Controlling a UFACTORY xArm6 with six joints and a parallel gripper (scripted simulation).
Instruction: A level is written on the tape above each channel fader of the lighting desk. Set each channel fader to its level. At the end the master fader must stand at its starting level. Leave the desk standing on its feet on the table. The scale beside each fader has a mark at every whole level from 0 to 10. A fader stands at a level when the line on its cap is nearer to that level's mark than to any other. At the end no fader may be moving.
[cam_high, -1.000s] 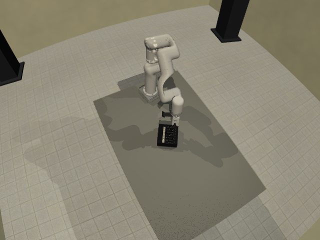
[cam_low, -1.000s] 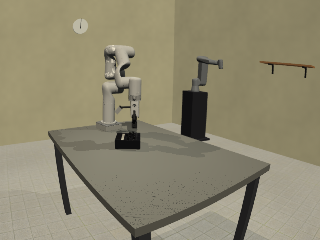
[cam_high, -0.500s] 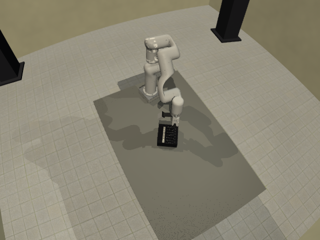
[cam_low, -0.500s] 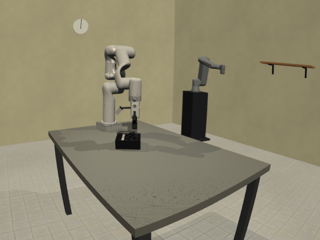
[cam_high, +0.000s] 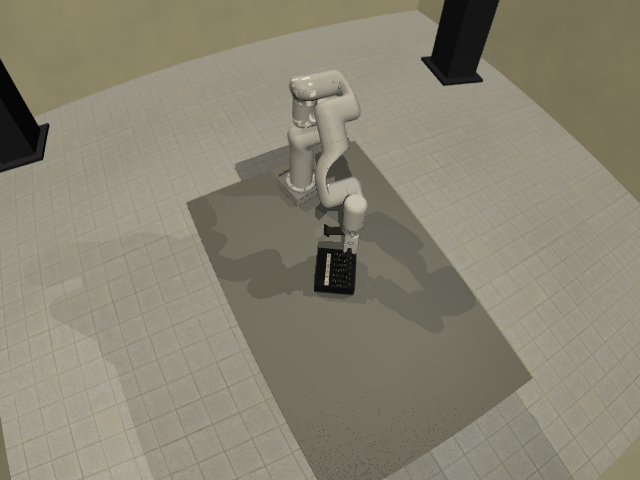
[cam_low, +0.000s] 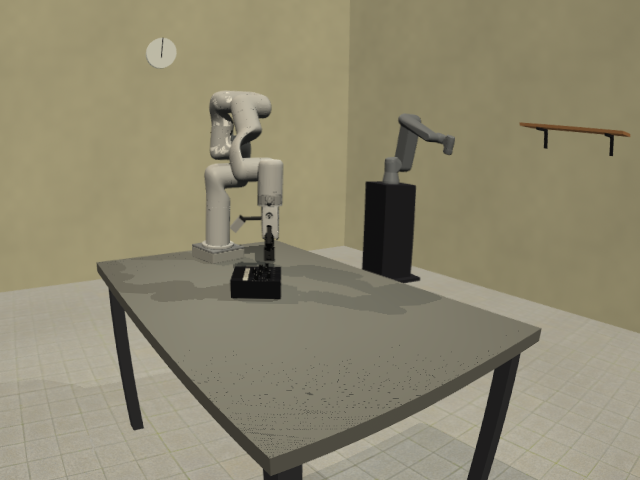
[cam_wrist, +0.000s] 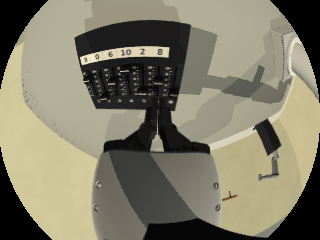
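The master fader cap is 20 mm behind my hand and 40 mm below it.
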